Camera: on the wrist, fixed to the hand. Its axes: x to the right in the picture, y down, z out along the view.
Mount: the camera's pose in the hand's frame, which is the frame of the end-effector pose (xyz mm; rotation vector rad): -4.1 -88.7 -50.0 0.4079 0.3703 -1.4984
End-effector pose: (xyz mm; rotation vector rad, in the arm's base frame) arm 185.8 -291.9 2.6 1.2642 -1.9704 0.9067
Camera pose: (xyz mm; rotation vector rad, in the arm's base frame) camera 276.2 -276.5 47.0 2.0347 -0.2062 0.6018
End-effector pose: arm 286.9 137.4 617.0 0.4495 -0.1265 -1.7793
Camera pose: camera 225.1 171.9 543.7 -1.2009 -0.1529 2.6349
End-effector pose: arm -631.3 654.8 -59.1 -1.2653 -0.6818 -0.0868
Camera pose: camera -650.8 579.9 7.2 -0.1142 -1.1100 -1.2968
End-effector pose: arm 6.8 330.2 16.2 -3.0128 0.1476 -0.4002
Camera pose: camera -3.0 414.3 73.0 -2.0231 -1.8908 -0.8712
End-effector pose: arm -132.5 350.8 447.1 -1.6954 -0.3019 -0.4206
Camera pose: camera -179.4 316.4 530.8 -0.6901 -1.2683 -1.5945
